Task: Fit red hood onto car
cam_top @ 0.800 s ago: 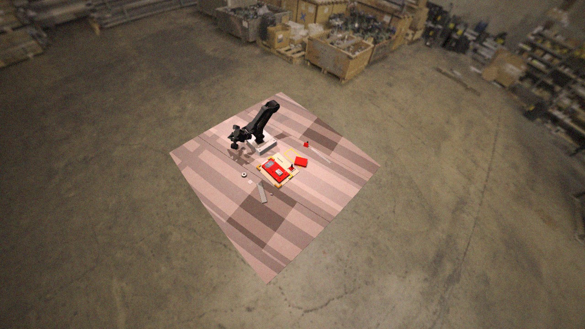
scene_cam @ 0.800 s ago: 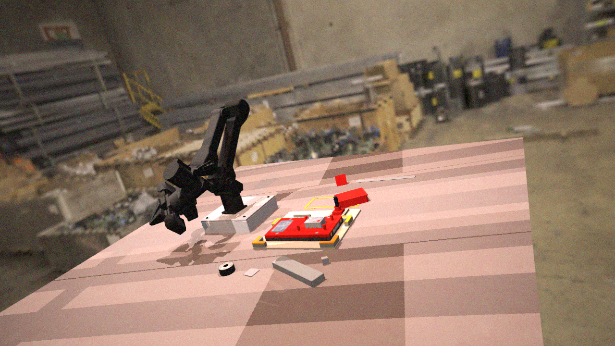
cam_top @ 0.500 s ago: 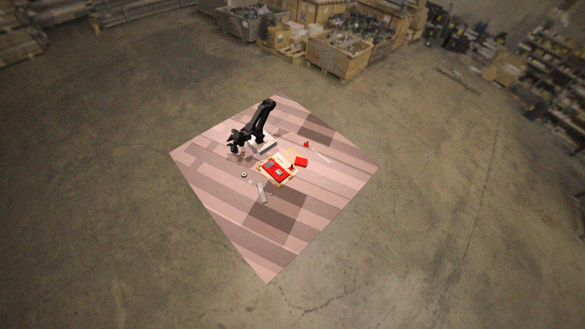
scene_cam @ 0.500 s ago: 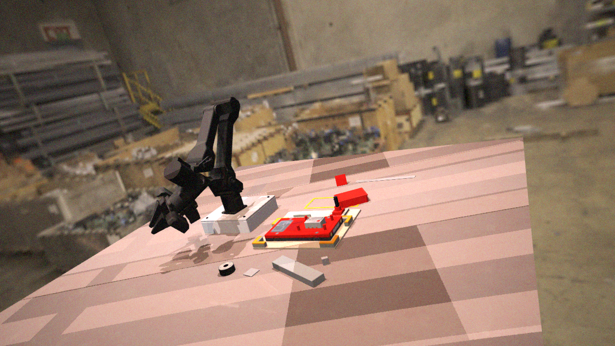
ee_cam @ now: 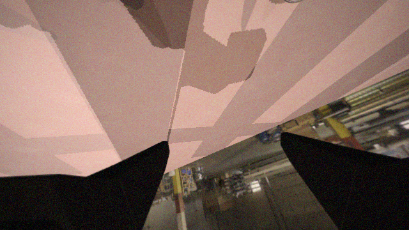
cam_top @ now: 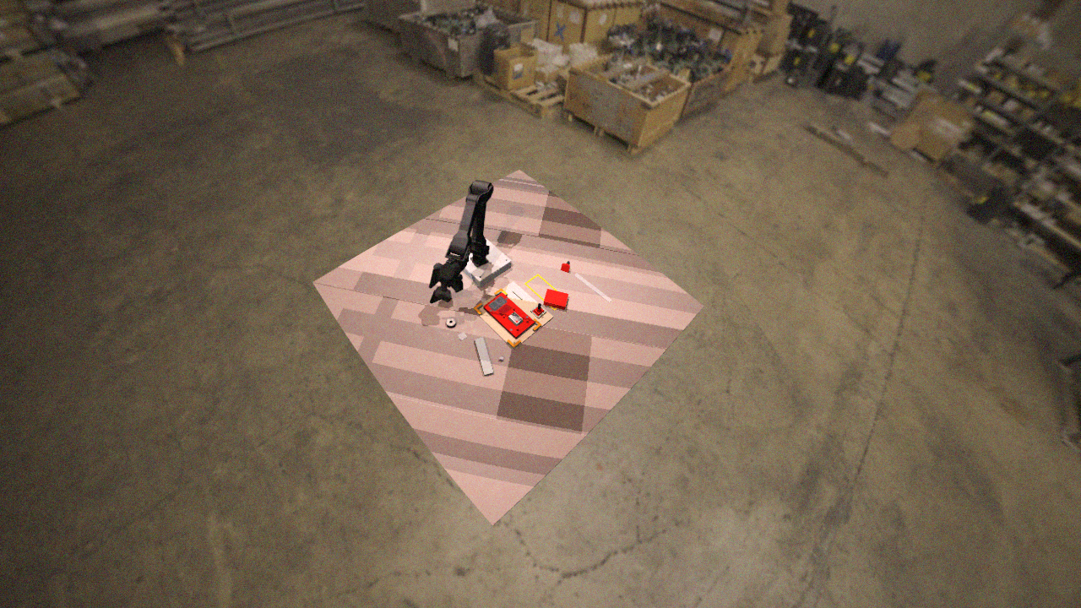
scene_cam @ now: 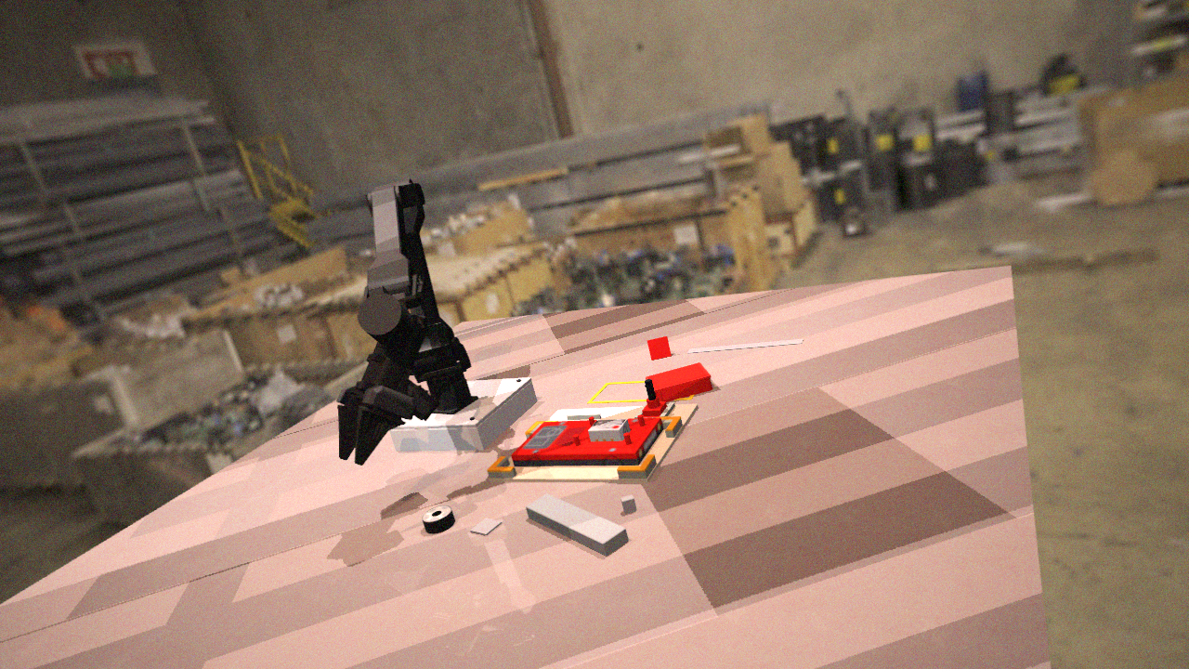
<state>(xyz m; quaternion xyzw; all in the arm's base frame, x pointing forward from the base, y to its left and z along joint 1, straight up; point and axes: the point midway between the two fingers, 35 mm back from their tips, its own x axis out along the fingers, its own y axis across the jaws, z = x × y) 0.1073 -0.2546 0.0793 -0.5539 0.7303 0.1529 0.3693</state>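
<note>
My gripper tip is 230 mm short of the red hood, 470 mm to the right of it and 90 mm above it. The rest, counted from my gripper tip: grey engine block: 230 mm ahead, 260 mm to the left, 80 mm below.
</note>
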